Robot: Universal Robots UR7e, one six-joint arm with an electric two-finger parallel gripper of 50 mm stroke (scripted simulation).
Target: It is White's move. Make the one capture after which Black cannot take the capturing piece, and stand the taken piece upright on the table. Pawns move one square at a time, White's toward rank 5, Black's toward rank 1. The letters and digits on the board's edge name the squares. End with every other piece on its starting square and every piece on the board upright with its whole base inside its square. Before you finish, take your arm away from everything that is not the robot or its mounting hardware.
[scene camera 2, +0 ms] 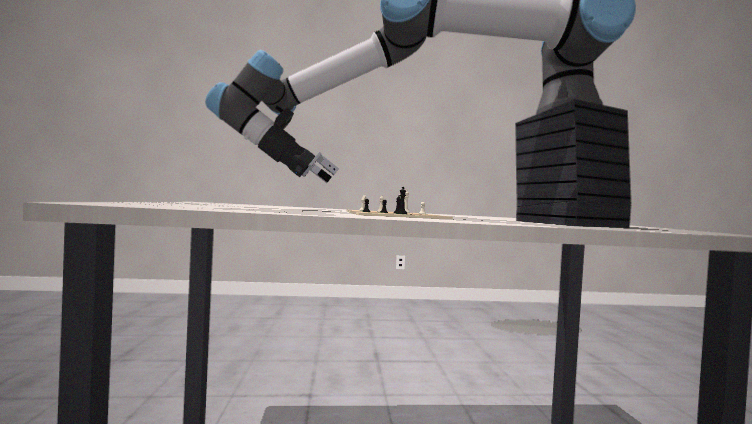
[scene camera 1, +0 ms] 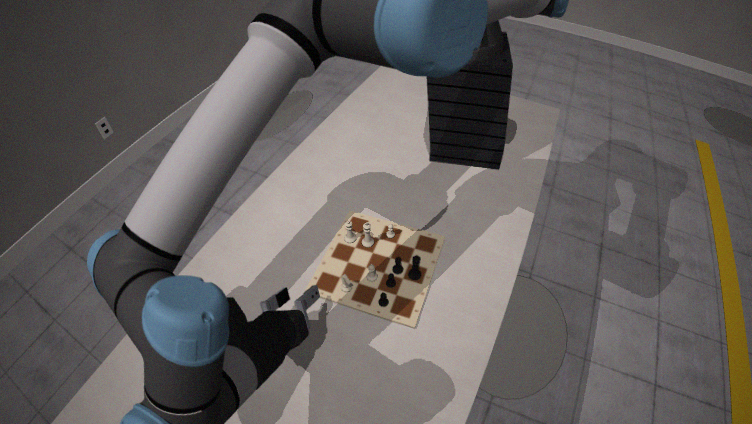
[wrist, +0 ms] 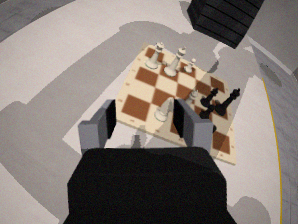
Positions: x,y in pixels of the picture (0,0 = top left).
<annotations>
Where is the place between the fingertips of my gripper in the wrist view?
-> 144,111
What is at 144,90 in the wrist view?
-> A chessboard.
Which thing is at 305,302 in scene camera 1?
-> My gripper.
</annotations>
